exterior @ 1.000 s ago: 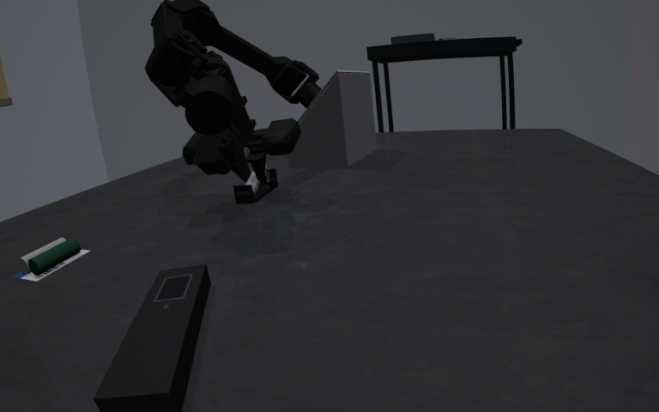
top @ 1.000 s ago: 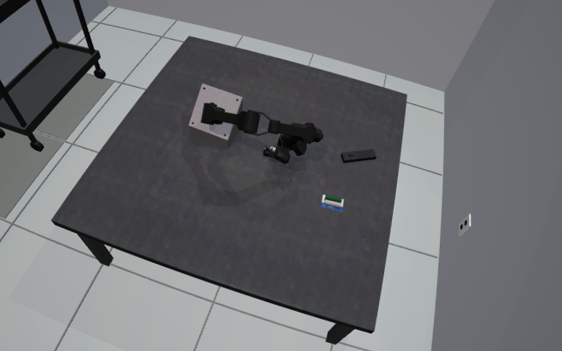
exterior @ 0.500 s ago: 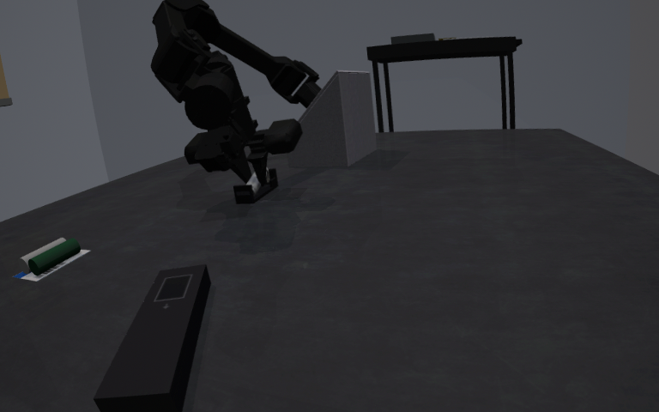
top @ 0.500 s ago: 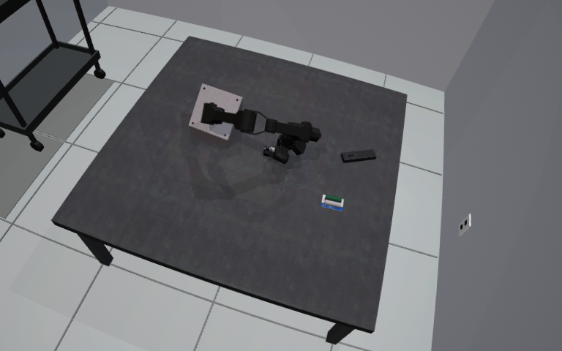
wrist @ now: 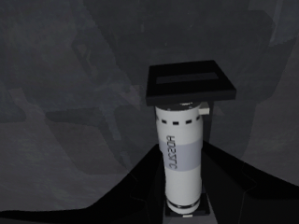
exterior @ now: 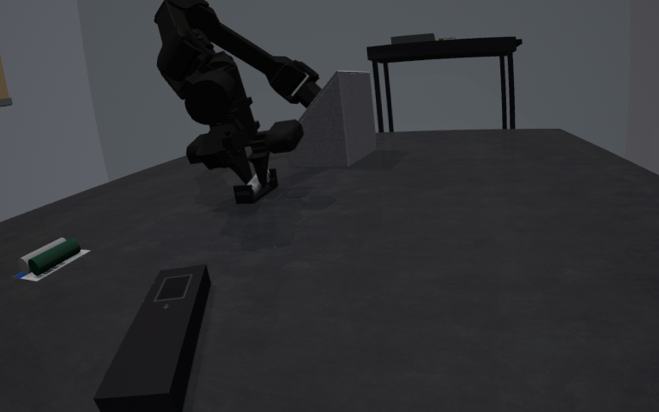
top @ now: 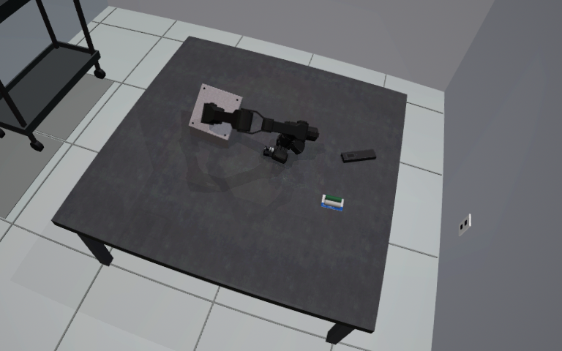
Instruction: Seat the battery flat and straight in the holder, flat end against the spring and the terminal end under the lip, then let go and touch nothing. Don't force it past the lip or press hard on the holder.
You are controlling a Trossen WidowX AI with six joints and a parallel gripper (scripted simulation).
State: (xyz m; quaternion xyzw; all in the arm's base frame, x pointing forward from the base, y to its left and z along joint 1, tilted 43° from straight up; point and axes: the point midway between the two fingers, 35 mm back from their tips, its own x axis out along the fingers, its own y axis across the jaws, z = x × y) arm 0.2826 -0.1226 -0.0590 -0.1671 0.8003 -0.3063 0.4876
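Right now the battery is 1 cm above my gripper tip. Also, from my gripper tip: black remote: 37 cm ahead, 9 cm to the left; white card: 28 cm ahead, 19 cm to the right.
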